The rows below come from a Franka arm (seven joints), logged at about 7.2 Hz.
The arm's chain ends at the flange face. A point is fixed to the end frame.
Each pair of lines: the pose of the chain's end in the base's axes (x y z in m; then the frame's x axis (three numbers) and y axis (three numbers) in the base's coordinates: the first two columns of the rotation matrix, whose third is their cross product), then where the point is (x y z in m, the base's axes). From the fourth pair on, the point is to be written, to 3 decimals.
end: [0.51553 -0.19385 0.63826 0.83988 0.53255 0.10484 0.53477 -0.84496 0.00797]
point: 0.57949 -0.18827 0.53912
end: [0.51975 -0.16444 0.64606 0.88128 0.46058 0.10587 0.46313 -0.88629 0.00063]
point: 0.58371 -0.16347 0.54677
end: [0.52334 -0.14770 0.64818 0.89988 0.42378 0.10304 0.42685 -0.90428 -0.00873]
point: 0.58663 -0.14860 0.54846
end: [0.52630 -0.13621 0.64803 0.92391 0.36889 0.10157 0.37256 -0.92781 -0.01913]
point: 0.589 -0.140 0.548
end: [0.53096 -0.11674 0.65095 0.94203 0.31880 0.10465 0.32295 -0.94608 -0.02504]
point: 0.593 -0.123 0.551
